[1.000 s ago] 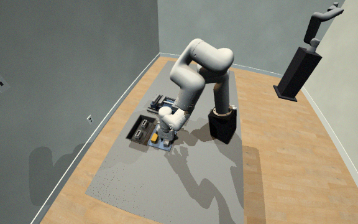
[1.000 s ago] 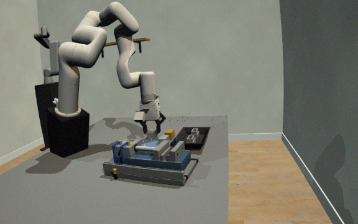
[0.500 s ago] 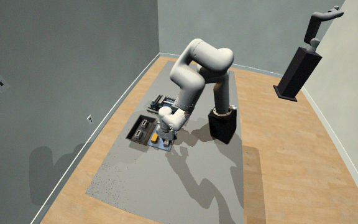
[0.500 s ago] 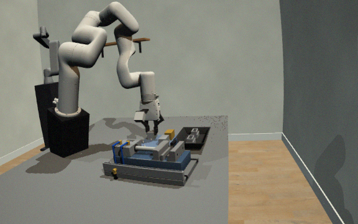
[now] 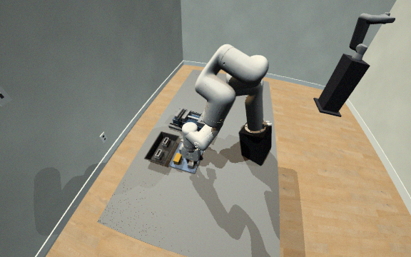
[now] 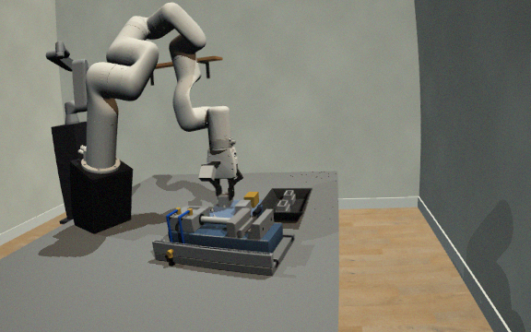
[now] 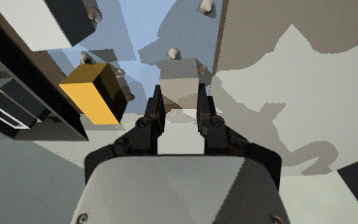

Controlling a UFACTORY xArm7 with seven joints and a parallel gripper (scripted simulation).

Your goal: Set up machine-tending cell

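Right now the brass blank is 9 cm ahead of my hand and 2 cm below it. Also, from my hand: vise 33 cm to the right, 10 cm ahead, 1 cm below; white screw rod 33 cm to the right, 8 cm ahead, 3 cm above.
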